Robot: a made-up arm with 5 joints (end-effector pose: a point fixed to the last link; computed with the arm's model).
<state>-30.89 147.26 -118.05 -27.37 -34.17</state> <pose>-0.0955 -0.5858 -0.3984 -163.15 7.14 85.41</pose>
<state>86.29 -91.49 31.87 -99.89 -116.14</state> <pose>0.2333 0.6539 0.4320 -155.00 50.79 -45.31</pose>
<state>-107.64 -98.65 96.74 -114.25 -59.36</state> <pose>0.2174 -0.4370 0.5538 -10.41 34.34 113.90</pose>
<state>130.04 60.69 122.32 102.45 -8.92</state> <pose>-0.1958 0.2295 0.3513 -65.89 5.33 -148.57</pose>
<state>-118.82 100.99 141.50 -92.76 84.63</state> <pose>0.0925 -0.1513 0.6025 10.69 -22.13 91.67</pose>
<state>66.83 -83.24 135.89 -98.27 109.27</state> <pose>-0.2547 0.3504 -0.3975 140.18 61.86 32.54</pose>
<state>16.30 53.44 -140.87 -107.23 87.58</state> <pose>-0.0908 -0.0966 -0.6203 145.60 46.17 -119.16</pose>
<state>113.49 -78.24 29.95 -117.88 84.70</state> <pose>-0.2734 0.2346 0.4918 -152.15 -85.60 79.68</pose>
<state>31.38 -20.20 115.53 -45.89 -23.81</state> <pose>0.0146 -0.0502 0.0377 -68.16 33.14 -170.66</pose>
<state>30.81 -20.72 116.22 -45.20 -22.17</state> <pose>0.0101 -0.0516 0.0344 -66.30 33.49 -169.05</pose>
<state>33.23 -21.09 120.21 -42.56 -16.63</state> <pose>-0.0129 -0.0504 0.0204 -64.02 35.43 -167.44</pose>
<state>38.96 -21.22 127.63 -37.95 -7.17</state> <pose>-0.0554 -0.0446 -0.0037 -61.73 38.44 -165.50</pose>
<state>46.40 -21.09 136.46 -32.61 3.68</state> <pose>-0.1065 -0.0344 -0.0284 -60.53 41.21 -163.37</pose>
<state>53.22 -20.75 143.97 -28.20 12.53</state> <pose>-0.1504 -0.0232 -0.0445 -61.18 43.13 -162.15</pose>
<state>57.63 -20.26 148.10 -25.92 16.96</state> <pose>-0.1747 -0.0138 -0.0507 -63.04 44.13 -162.72</pose>
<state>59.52 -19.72 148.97 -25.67 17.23</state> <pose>-0.1797 -0.0068 -0.0508 -65.08 44.32 -164.74</pose>
